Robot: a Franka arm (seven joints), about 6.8 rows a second.
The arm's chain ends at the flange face. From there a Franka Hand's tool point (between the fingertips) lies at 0.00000 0.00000 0.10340 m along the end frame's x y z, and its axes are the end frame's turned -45 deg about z.
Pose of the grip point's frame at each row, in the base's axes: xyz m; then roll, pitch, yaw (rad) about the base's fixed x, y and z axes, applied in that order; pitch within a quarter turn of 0, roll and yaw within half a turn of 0:
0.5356 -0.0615 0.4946 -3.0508 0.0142 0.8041
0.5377 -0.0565 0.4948 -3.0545 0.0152 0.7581
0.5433 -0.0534 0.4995 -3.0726 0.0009 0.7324
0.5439 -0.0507 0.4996 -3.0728 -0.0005 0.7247
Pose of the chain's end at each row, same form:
0.5434 -0.0670 0.5976 -3.0874 0.0742 0.0201
0.5450 -0.0620 0.5978 -3.0907 0.0723 -0.0261
0.5481 -0.0586 0.6027 -3.0934 0.0494 -0.0518
0.5486 -0.0561 0.6028 -3.0926 0.0483 -0.0595

